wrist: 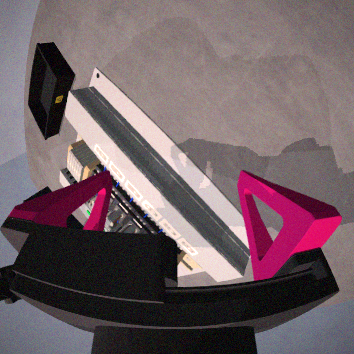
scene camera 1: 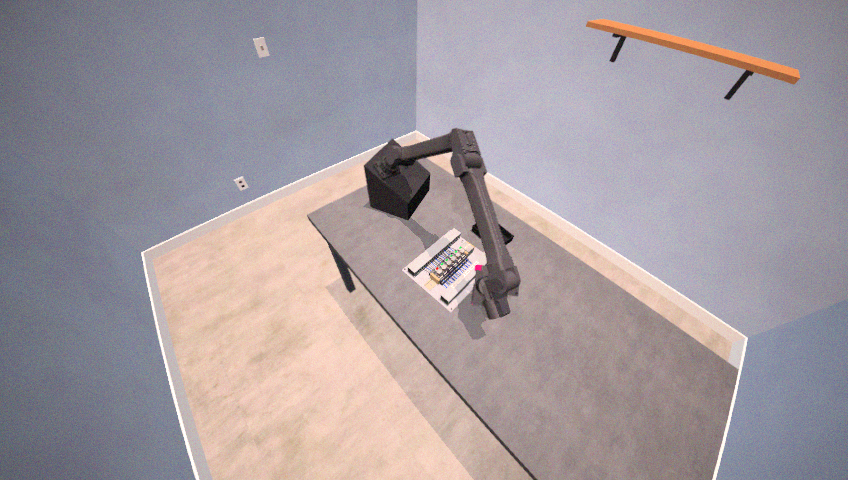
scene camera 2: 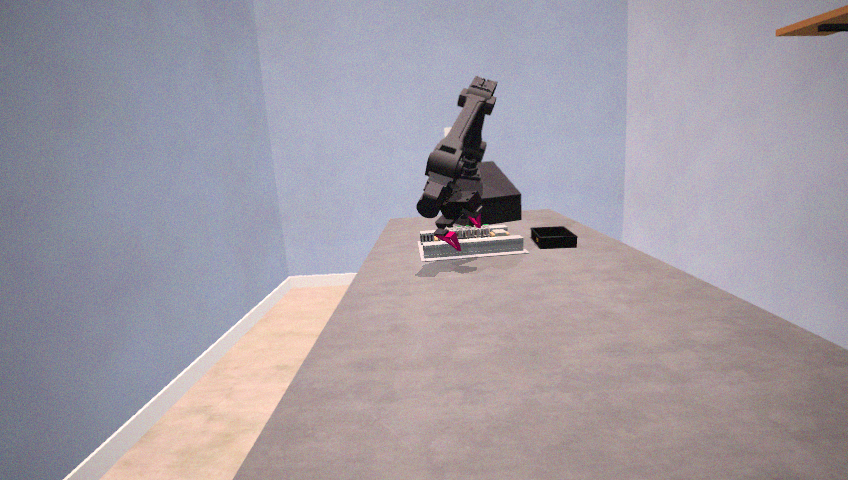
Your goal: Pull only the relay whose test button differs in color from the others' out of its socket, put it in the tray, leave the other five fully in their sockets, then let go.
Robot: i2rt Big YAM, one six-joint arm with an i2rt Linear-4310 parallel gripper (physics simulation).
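Pixels of known places: gripper, fingertip midpoint: (wrist: 174, 177) (scene camera 2: 469, 238); arm's base, origin of the base link: (scene camera 1: 386, 168) (scene camera 2: 465, 173).
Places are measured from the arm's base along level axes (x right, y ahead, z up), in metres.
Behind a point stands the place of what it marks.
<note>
Six relays stand in a row on the white panel (scene camera 1: 421, 274) {y 0.438, x 0.171, z -0.207 m} (scene camera 2: 517, 252) {y 0.605, x -0.086, z -0.207 m}. In scene camera 1, the relay with a red button (scene camera 1: 439, 270) {y 0.500, x 0.133, z -0.142 m} is at the row's lower-left end; the other relays (scene camera 1: 457, 254) {y 0.493, x 0.022, z -0.143 m} show green. My gripper (scene camera 2: 468, 237) {y 0.650, x 0.059, z -0.147 m} (wrist: 174, 177) {y 0.650, x 0.059, z -0.147 m} is open and empty, tilted over the panel's near wire duct, with its pink fingertips wide apart. One fingertip is behind the duct's front edge line in the wrist view, near the relay side. The relays (wrist: 120, 219) {y 0.504, x 0.055, z -0.163 m} are partly hidden by a finger and the gripper body there. The black tray (scene camera 1: 506, 238) {y 0.557, x -0.263, z -0.206 m} (scene camera 2: 553, 242) {y 0.575, x -0.203, z -0.191 m} (wrist: 62, 82) {y 0.559, x -0.165, z -0.190 m} stands beside the panel, partly behind the arm in scene camera 1.
Two wire ducts (scene camera 1: 436, 251) {y 0.413, x 0.063, z -0.167 m} (scene camera 2: 476, 246) {y 0.599, x 0.034, z -0.182 m} (wrist: 150, 155) {y 0.599, x 0.025, z -0.194 m} flank the relay row as raised edges. A tan terminal block (wrist: 80, 157) {y 0.507, x -0.052, z -0.172 m} sits at the row's end nearest the tray. The black arm base (scene camera 1: 397, 189) {y 0.096, x 0.015, z -0.054 m} (scene camera 2: 499, 205) {y 0.105, x -0.125, z -0.134 m} stands at the table's far end.
</note>
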